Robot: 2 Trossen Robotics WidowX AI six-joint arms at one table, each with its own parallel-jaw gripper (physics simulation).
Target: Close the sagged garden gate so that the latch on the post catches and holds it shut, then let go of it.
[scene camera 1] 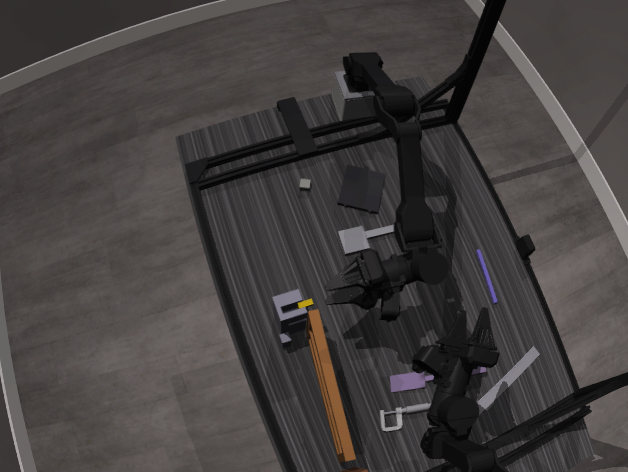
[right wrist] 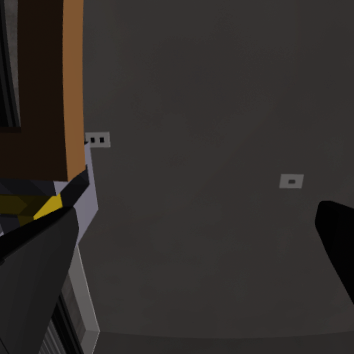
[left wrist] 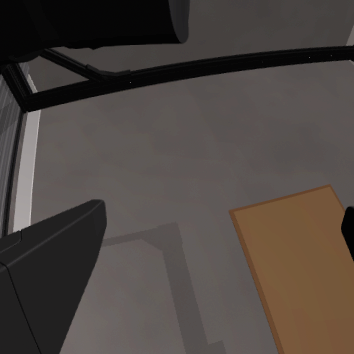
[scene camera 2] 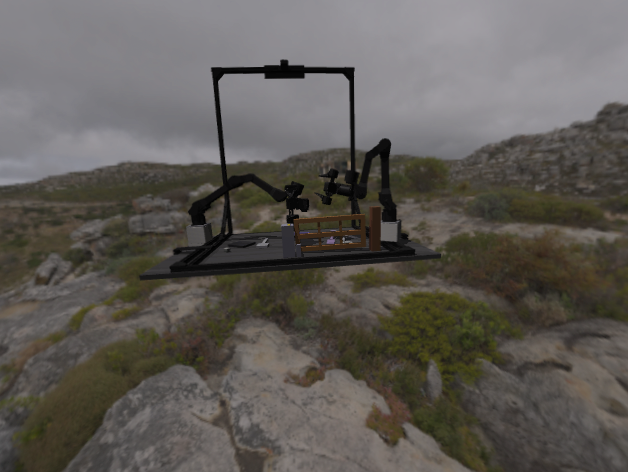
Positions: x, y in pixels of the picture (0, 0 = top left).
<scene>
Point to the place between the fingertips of the right gripper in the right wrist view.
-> At 200, 216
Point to a wooden gate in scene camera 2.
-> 362, 231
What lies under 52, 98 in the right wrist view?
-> A wooden gate.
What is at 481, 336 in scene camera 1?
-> The left gripper.
</scene>
